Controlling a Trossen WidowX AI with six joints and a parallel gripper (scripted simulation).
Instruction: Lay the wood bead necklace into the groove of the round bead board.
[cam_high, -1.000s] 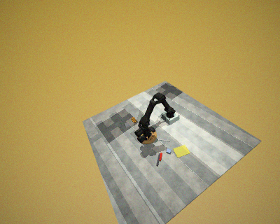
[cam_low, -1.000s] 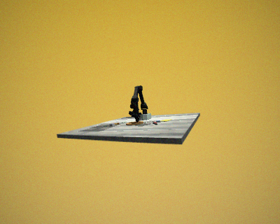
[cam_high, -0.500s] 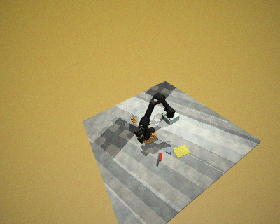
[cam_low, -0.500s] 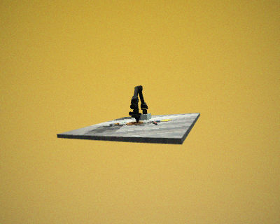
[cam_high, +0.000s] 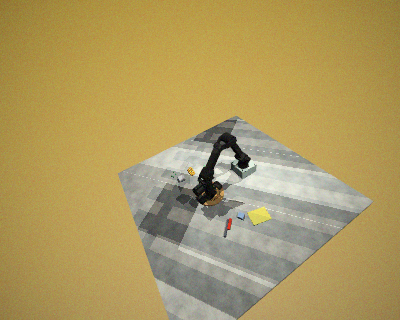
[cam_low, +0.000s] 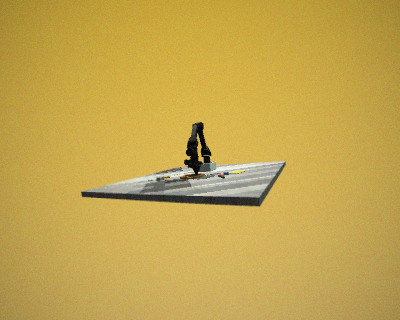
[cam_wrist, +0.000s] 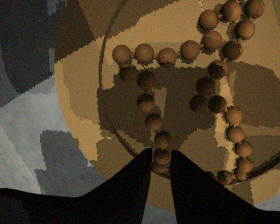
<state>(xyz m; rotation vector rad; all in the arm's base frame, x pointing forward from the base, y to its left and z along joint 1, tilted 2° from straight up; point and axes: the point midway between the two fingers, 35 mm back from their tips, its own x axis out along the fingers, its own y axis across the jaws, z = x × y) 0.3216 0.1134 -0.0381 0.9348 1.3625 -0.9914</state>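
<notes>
Right now my gripper tip is 10 mm past the round bead board, 50 mm to the left of it and 10 mm above it. Also, from my gripper tip: thin grey stick: 140 mm behind, 70 mm to the left, 10 mm below; then red-handled tool: 20 mm behind, 220 mm to the left, 10 mm below; then small blue block: 120 mm behind, 190 mm to the left, 10 mm below.
</notes>
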